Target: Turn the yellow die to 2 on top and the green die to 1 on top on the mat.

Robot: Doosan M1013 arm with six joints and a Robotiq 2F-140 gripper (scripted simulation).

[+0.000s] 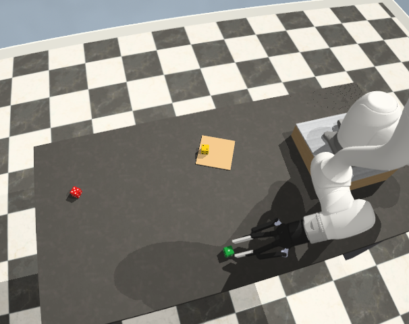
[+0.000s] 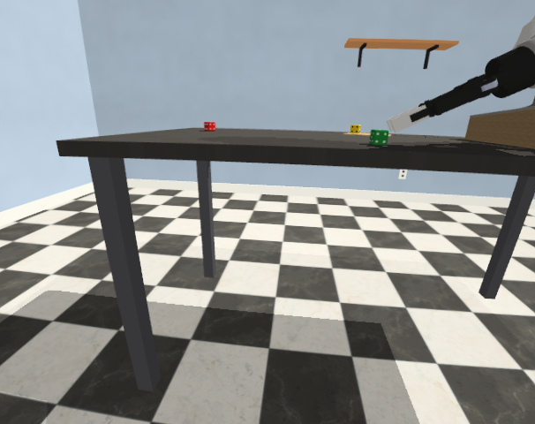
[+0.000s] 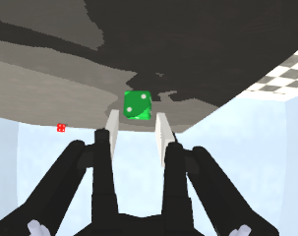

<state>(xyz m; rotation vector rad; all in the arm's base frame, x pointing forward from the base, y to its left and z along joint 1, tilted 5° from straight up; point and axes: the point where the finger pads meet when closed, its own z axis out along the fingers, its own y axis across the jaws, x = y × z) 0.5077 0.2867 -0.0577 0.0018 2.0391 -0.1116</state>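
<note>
Now: the green die 5 cm ahead of my hand and 4 cm below it. Round my hand: tan mat: 1 cm ahead, 41 cm to the right, 5 cm below; yellow die: 5 cm ahead, 42 cm to the right, 3 cm below; red die: 57 cm ahead, 31 cm to the right, 4 cm below.
</note>
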